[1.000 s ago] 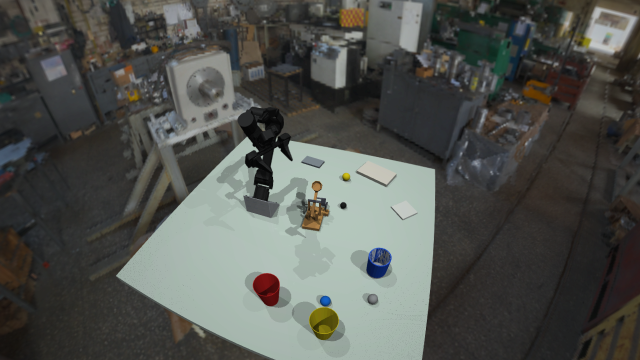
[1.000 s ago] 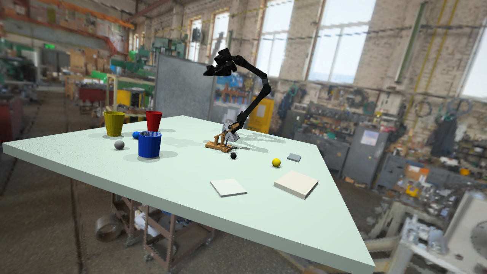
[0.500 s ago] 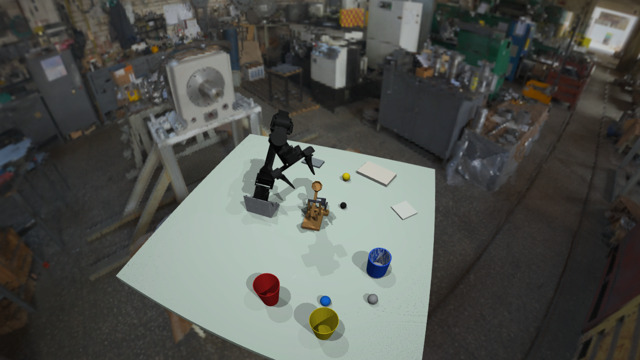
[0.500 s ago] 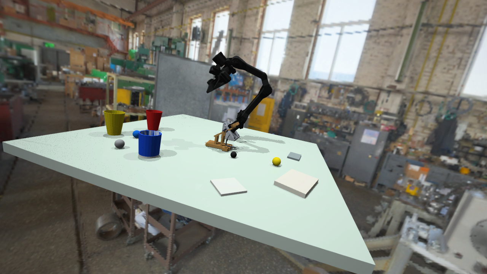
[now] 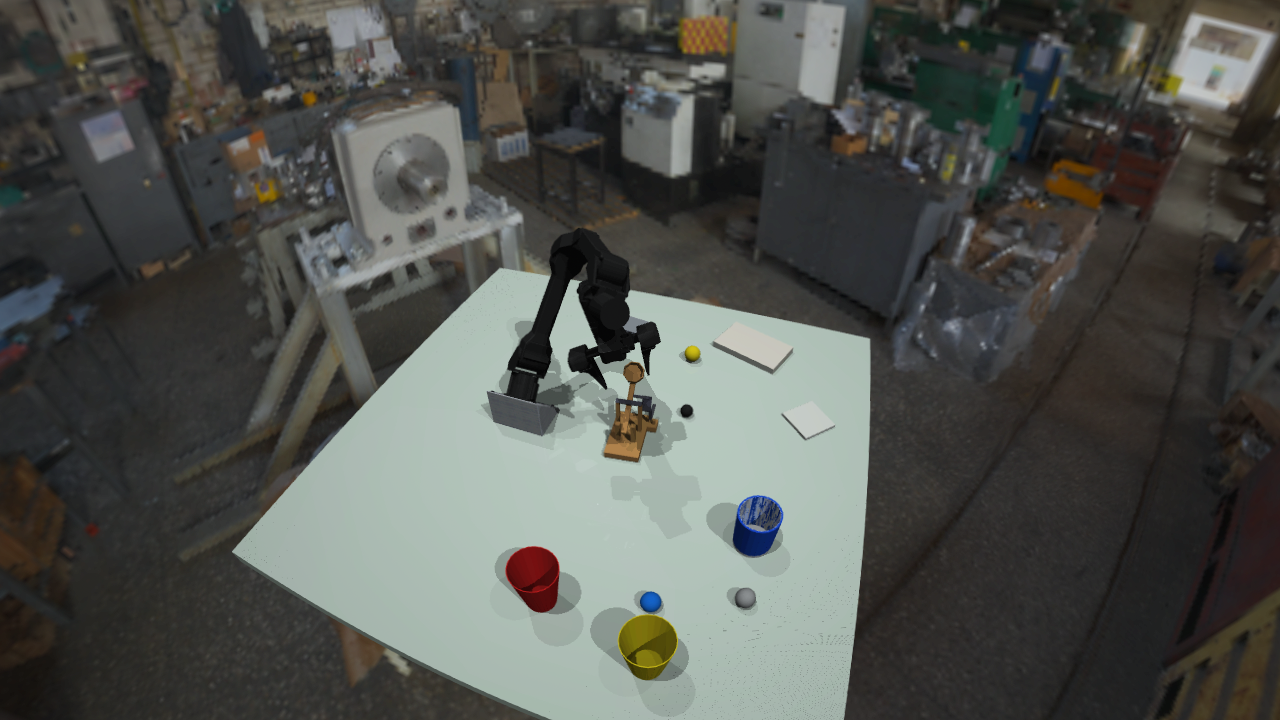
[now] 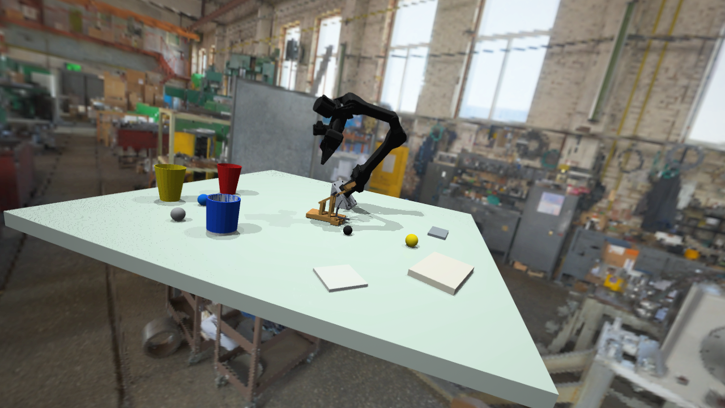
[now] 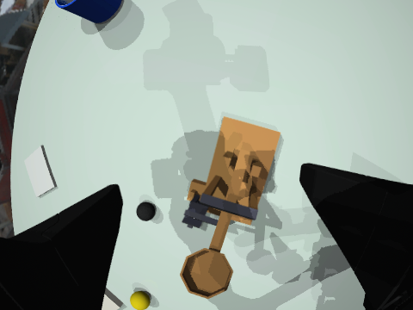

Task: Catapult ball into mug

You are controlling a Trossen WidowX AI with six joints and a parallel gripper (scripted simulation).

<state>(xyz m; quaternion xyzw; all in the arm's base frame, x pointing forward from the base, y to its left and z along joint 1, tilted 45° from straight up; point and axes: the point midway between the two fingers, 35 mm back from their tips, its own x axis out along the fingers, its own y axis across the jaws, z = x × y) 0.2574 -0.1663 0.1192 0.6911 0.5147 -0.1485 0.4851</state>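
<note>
Now: the catapult 14 cm below my gripper tip and 7 cm to the left of it. Round my gripper tip: yellow ball: 37 cm to the left, 19 cm below, 8 cm ahead; blue mug: 31 cm ahead, 19 cm below, 18 cm to the right; black ball: 20 cm below, 15 cm to the left, 11 cm ahead.
</note>
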